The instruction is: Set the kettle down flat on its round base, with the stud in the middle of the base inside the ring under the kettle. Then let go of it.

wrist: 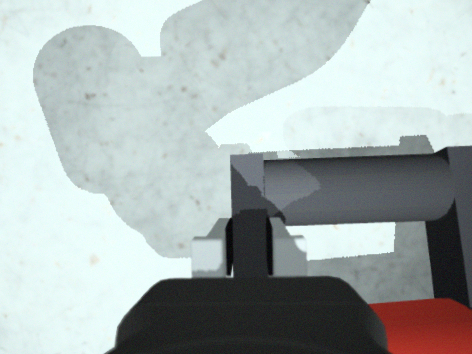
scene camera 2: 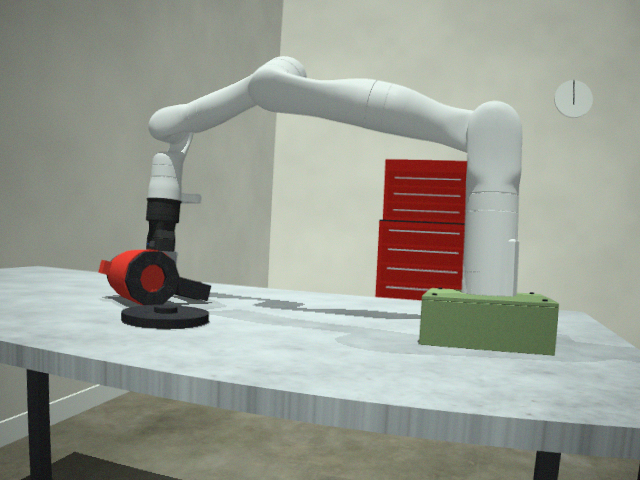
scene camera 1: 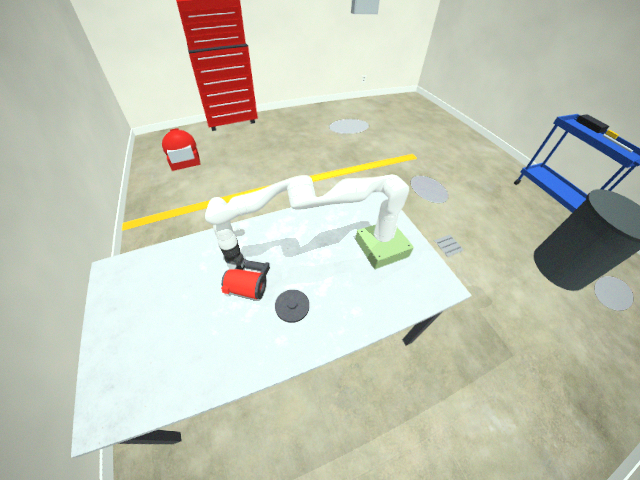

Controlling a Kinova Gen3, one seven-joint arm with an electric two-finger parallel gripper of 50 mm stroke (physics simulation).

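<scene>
The red kettle (scene camera 1: 242, 283) (scene camera 2: 122, 269) (wrist: 420, 325) lies on its side on the table. The dark ring under it (scene camera 2: 171, 279) faces sideways, toward the camera in the scene camera 2 view. Its dark handle (scene camera 1: 254, 266) (scene camera 2: 192, 288) (wrist: 357, 190) sticks out from the body's side. The round black base (scene camera 1: 283, 313) (scene camera 2: 164, 321) lies flat beside the kettle, its middle stud (scene camera 1: 292, 304) (scene camera 2: 165, 309) pointing up. My gripper (scene camera 1: 239, 265) (wrist: 249, 237) points down and is shut on one end arm of the handle. In scene camera 2 the kettle partly hides the fingertips.
The white table (scene camera 1: 170, 351) (scene camera 2: 289, 356) carries the green block (scene camera 1: 385, 253) (scene camera 2: 488, 322) under my arm's foot, at the right. A red tool cabinet (scene camera 1: 222, 67) (scene camera 2: 421, 258), a blue cart (scene camera 1: 555, 186) and a dark bin (scene camera 1: 584, 242) stand away from the table.
</scene>
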